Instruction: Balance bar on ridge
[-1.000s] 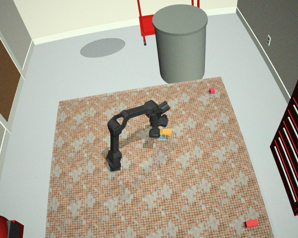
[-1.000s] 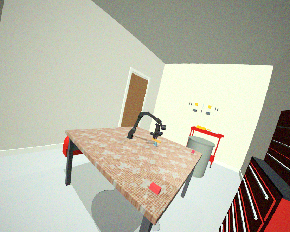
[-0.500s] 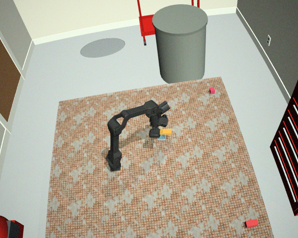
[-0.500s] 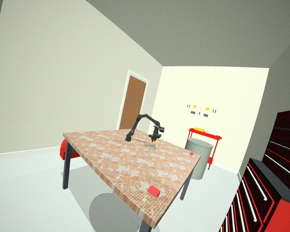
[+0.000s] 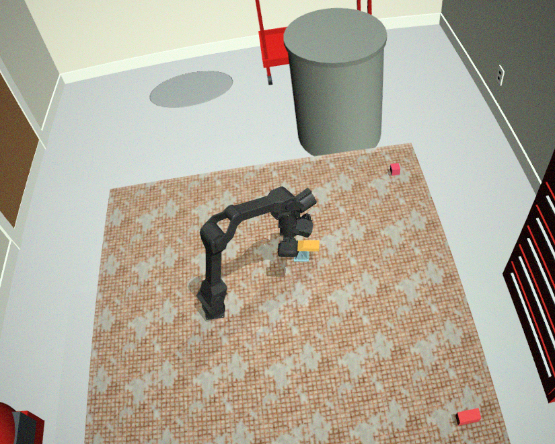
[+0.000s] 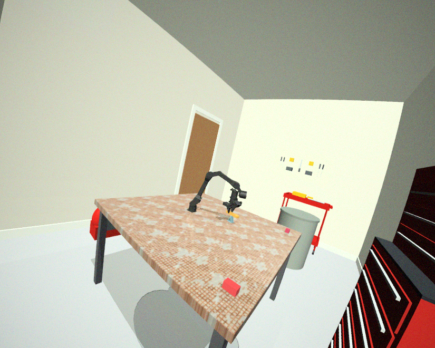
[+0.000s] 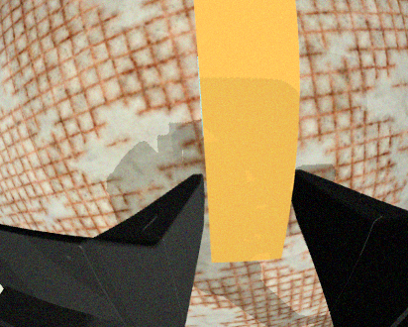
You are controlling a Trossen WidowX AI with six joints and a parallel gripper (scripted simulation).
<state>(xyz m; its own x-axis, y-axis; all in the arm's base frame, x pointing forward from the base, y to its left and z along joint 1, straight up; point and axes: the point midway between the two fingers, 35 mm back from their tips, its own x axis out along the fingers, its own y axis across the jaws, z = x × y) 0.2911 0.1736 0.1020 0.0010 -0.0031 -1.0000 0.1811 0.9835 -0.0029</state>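
Now: the bar 30 mm ahead of my gripper tip and 10 mm to the right of it. Round my gripper tip: blue-grey wedge 30 mm ahead, 40 mm below; red cube 450 mm ahead, 330 mm to the left, 50 mm below.
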